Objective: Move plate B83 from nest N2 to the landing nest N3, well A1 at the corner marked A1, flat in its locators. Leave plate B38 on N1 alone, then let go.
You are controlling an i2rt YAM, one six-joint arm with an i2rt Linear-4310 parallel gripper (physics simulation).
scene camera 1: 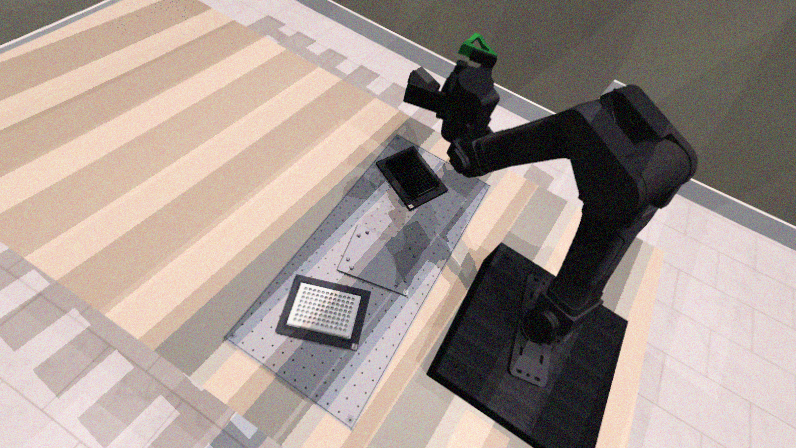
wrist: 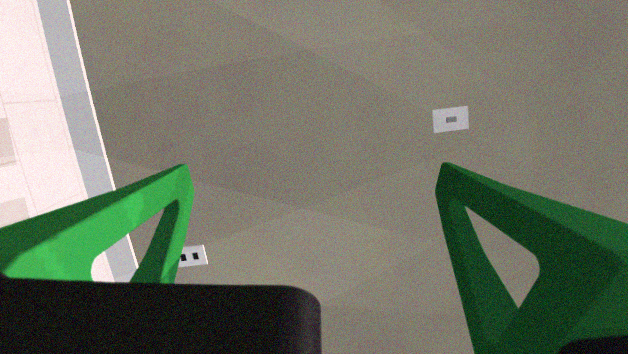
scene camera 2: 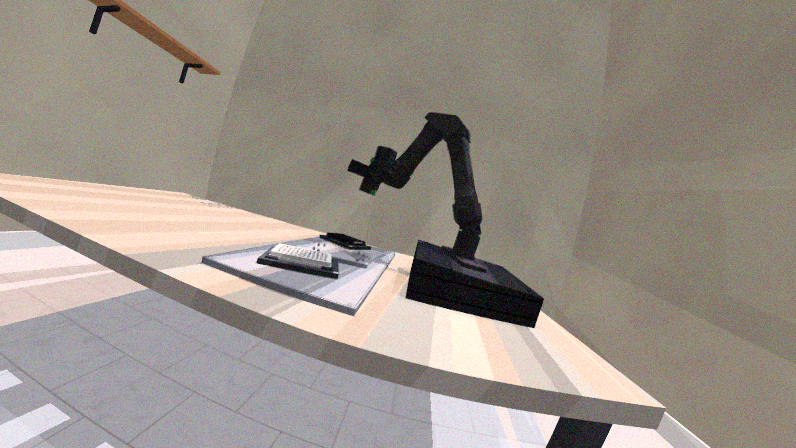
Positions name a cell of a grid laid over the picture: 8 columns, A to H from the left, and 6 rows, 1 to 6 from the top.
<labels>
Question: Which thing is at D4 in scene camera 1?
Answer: A landing nest.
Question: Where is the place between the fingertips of my gripper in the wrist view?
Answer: At E4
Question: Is my gripper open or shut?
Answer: Open.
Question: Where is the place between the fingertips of my gripper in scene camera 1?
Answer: At E1
</labels>
